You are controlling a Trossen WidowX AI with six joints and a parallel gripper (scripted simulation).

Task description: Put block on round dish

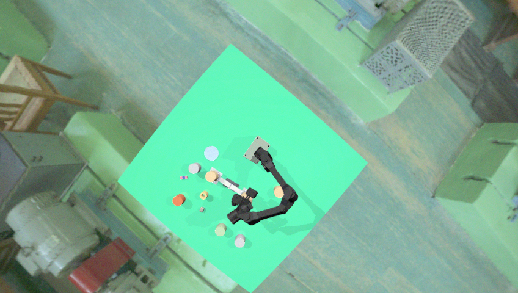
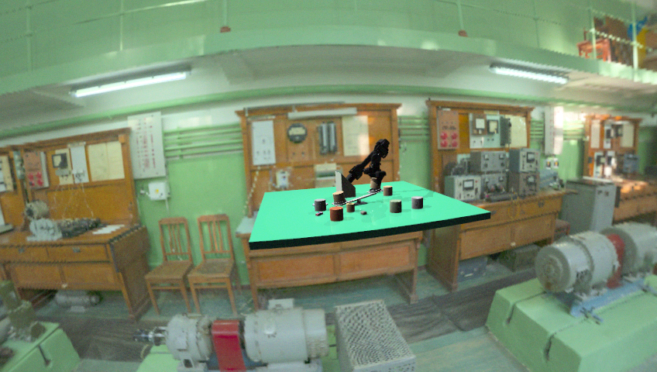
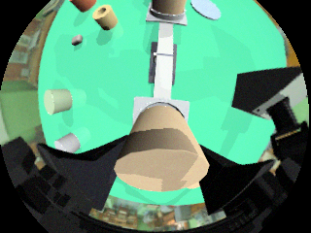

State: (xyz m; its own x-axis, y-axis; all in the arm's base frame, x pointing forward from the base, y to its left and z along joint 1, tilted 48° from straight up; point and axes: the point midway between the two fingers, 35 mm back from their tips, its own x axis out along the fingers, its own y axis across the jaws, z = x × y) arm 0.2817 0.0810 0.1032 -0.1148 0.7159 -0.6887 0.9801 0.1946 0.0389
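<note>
Right now the grey block is 2 cm below my gripper tip and 1 cm to the right of it. From my gripper tip the other things lie so: pale green cylinder: 32 cm ahead, 7 cm below, 2 cm to the left; pale blue round dish: 37 cm to the right, 11 cm below, 6 cm behind; yellow ring: 22 cm to the right, 19 cm ahead, 9 cm below.
</note>
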